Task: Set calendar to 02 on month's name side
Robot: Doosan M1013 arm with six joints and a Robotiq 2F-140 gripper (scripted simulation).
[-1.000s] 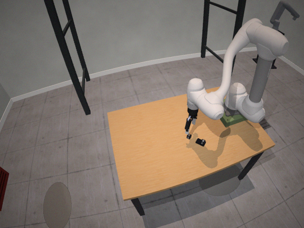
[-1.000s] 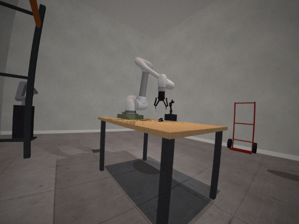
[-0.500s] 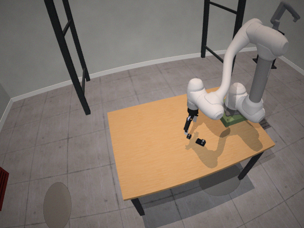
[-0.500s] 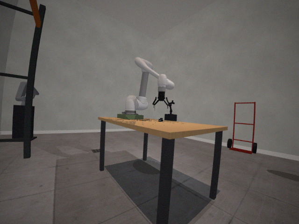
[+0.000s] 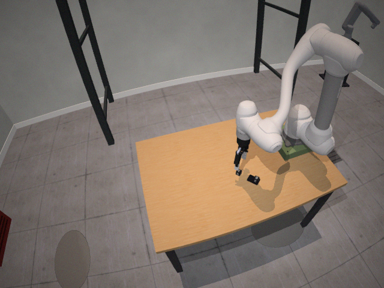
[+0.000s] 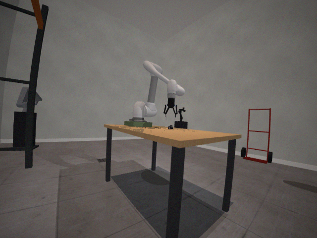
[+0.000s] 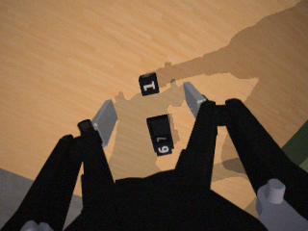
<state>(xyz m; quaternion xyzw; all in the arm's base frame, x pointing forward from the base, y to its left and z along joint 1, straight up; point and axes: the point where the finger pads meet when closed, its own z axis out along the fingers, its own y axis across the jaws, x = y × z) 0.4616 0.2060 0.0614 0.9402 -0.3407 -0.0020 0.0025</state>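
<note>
My gripper is now 11 cm above the black number cube.
</note>
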